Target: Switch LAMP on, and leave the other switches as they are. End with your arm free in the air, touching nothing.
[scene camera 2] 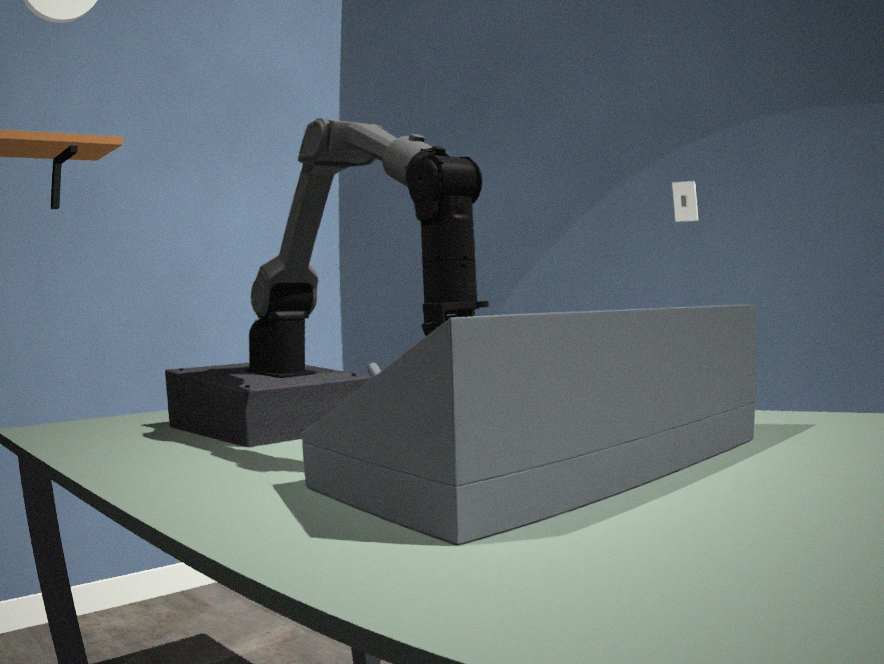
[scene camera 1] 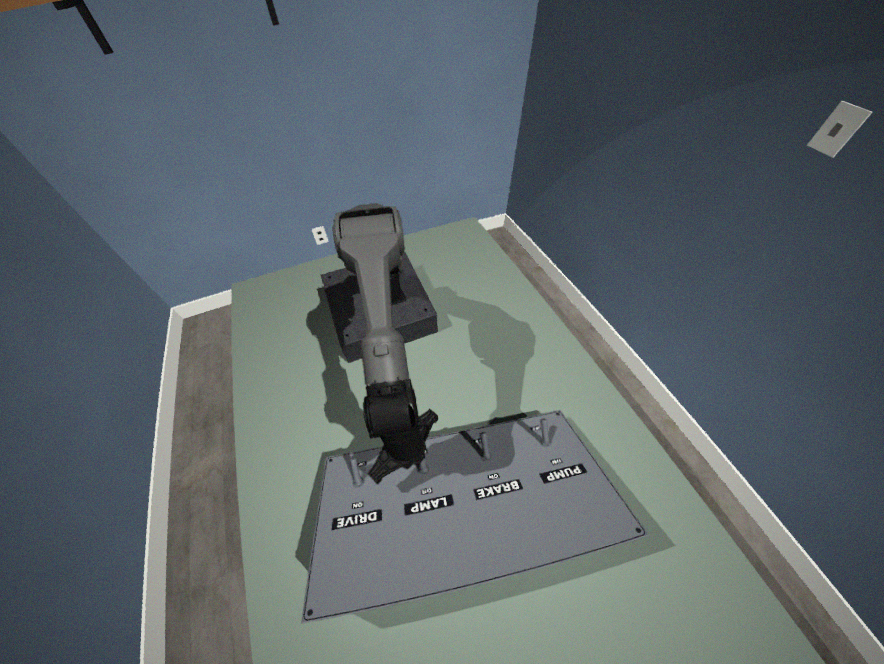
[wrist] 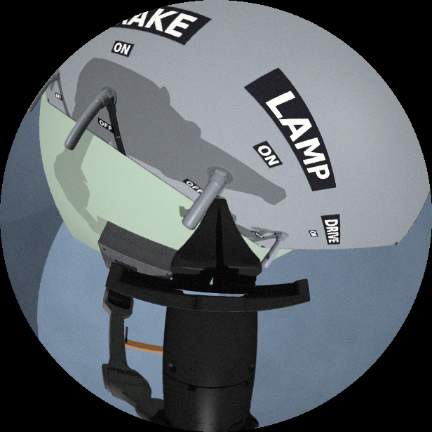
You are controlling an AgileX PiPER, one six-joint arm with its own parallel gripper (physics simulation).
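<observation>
The LAMP lever (scene camera 1: 423, 466) (wrist: 204, 201) leans toward its OFF mark, above the panel's lower edge. My gripper (wrist: 217, 205) is shut and empty, its tips close against the lever's DRIVE side in the wrist view; whether they touch cannot be told. The LAMP label (scene camera 1: 428, 504) (wrist: 300, 135) is on the sloped grey panel (scene camera 1: 464, 553) (scene camera 2: 607, 385) (wrist: 375, 125). The DRIVE lever (scene camera 1: 356, 470) (wrist: 274, 250), BRAKE lever (scene camera 1: 483, 446) (wrist: 87, 120) and PUMP lever (scene camera 1: 545, 432) (wrist: 44, 90) also lean to OFF. In scene camera 2, the panel housing hides the fingertips.
My arm's dark base block (scene camera 1: 421, 321) (scene camera 2: 207, 407) stands behind the panel on the green table (scene camera 1: 271, 400) (scene camera 2: 643, 571). Blue walls (scene camera 1: 321, 128) (scene camera 2: 571, 142) stand around it. A wooden shelf (scene camera 2: 57, 145) is on the wall at the left in scene camera 2.
</observation>
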